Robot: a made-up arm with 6 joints. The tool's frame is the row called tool.
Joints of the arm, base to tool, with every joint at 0 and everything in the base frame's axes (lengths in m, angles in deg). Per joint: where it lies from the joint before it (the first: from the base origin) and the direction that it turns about. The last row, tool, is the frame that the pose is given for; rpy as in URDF.
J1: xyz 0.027 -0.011 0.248 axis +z
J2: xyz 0.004 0.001 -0.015 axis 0 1 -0.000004
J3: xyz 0.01 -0.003 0.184 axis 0 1 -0.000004
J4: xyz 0.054 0.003 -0.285 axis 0 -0.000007 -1
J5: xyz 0.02 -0.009 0.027 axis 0 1 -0.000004
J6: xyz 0.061 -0.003 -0.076 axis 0 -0.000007 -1
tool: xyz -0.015 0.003 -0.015 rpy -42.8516 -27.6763 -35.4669
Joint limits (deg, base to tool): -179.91..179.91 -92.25..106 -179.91..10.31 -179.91..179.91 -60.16..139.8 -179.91..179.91
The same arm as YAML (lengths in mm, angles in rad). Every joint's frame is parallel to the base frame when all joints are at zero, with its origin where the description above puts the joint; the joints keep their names.
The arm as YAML. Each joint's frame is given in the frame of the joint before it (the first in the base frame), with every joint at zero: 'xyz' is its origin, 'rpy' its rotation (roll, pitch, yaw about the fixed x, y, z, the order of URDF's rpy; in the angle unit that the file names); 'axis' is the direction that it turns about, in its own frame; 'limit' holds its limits. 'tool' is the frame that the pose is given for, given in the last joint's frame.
units:
  length: mm
  angle: rad
joints:
  - name: J1
    type: revolute
    origin:
      xyz: [27.0, -11.0, 248.0]
      rpy: [0.0, 0.0, 0.0]
    axis: [0.0, 0.0, 1.0]
    limit:
      lower: -3.14
      upper: 3.14
  - name: J2
    type: revolute
    origin:
      xyz: [4.0, 1.0, -15.0]
      rpy: [0.0, 0.0, 0.0]
    axis: [0.0, 1.0, 0.0]
    limit:
      lower: -1.6101
      upper: 1.85
  - name: J3
    type: revolute
    origin:
      xyz: [10.0, -3.0, 184.0]
      rpy: [0.0, 0.0, 0.0]
    axis: [0.0, 1.0, 0.0]
    limit:
      lower: -3.14
      upper: 0.1799
  - name: J4
    type: revolute
    origin:
      xyz: [54.0, 3.0, -285.0]
      rpy: [0.0, 0.0, 0.0]
    axis: [0.0, 0.0, -1.0]
    limit:
      lower: -3.14
      upper: 3.14
  - name: J5
    type: revolute
    origin:
      xyz: [20.0, -9.0, 27.0]
      rpy: [0.0, 0.0, 0.0]
    axis: [0.0, 1.0, 0.0]
    limit:
      lower: -1.05
      upper: 2.44
  - name: J6
    type: revolute
    origin:
      xyz: [61.0, -3.0, -76.0]
      rpy: [0.0, 0.0, 0.0]
    axis: [0.0, 0.0, -1.0]
    limit:
      lower: -3.14
      upper: 3.14
tool:
  origin:
    xyz: [-15.0, 3.0, -15.0]
    rpy: [-0.7479, -0.483, -0.619]

